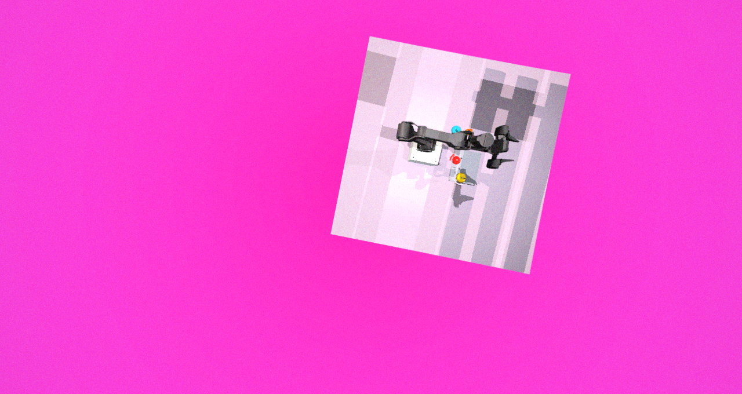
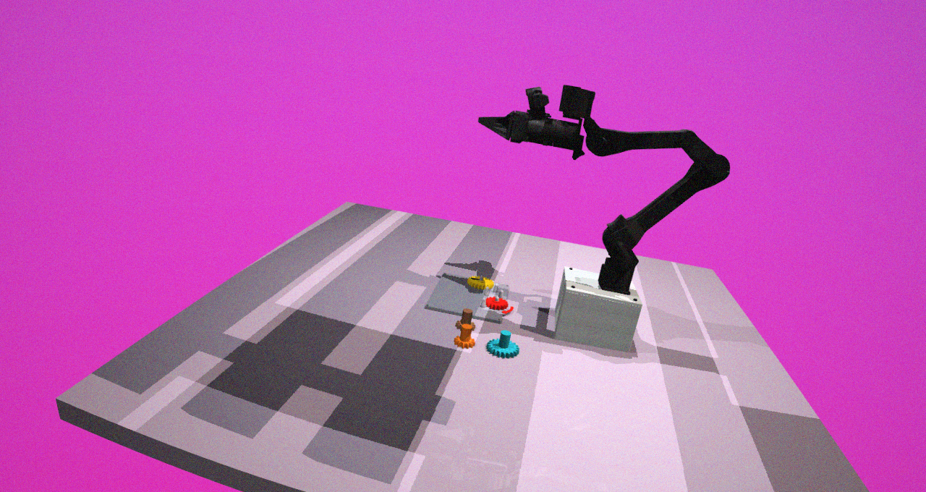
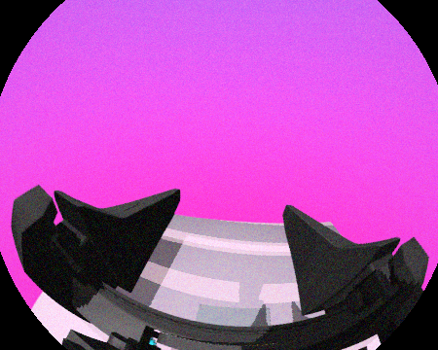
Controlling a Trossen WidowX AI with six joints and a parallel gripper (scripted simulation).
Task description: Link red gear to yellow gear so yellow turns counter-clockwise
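The orange gear is 400 mm below my gripper tip, 190 mm to the left of it and 50 mm behind it. Also, from my gripper tip: brown gear: 400 mm below, 120 mm to the left, 40 mm behind; white arrow: 410 mm below, 150 mm to the right, 60 mm behind; red gear: 400 mm below, 100 mm behind, 10 mm to the right.
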